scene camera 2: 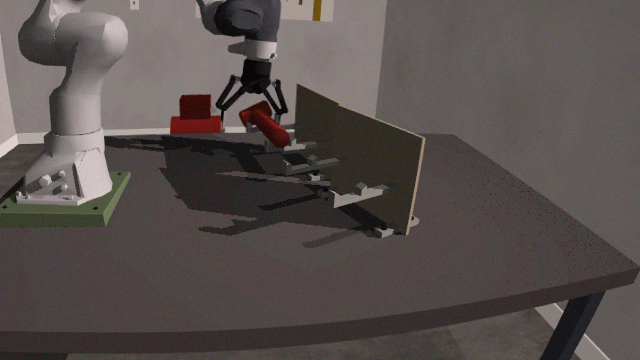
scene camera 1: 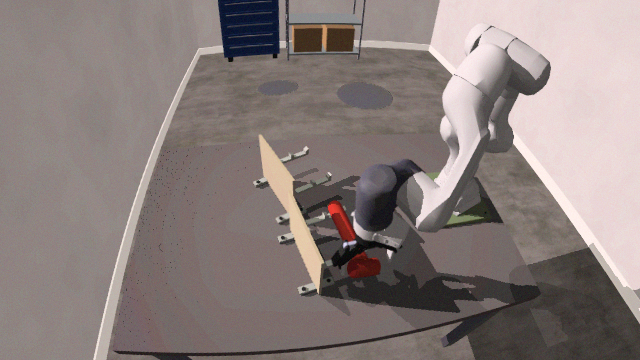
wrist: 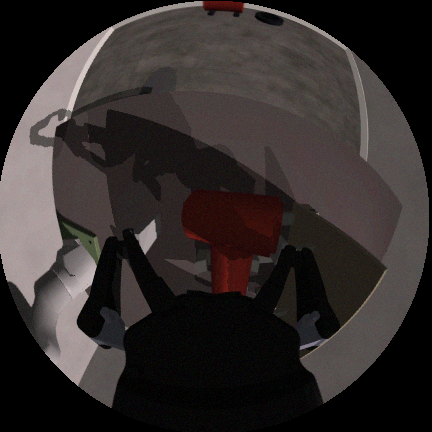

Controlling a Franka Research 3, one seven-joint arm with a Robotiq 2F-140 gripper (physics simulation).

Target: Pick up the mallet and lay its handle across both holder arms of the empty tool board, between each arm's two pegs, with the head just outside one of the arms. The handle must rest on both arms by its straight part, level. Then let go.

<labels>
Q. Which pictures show my gripper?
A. Scene camera 2, scene camera 1 and the wrist view: all of them.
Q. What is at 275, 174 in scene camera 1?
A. A tool board.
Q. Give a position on a red mallet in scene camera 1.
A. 359, 266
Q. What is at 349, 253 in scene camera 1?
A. My gripper.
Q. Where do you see a tool board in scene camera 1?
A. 315, 265
</labels>
